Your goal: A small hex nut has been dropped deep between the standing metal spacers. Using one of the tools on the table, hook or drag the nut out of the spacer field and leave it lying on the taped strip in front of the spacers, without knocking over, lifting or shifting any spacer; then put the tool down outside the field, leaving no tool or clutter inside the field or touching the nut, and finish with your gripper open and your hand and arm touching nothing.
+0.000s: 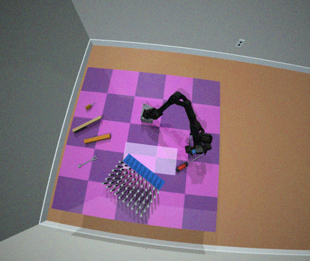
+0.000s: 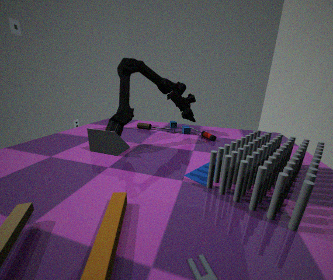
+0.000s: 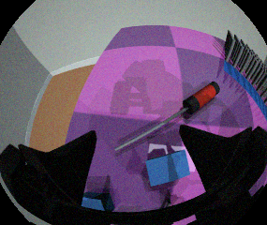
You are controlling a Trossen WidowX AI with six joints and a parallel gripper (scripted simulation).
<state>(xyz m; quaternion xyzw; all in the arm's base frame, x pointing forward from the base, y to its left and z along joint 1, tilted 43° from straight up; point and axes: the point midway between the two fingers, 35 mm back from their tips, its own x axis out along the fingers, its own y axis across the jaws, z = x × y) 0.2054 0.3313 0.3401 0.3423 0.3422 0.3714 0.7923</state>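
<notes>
The hook tool is 200 mm behind my gripper tip, 80 mm to the right of it and 70 mm below it. The rest, counted from my gripper tip: small wrench: 280 mm ahead, 850 mm to the right, 80 mm below; orange bar: 80 mm ahead, 830 mm to the right, 70 mm below; blue taped strip: 230 mm ahead, 380 mm to the right, 90 mm below.
</notes>
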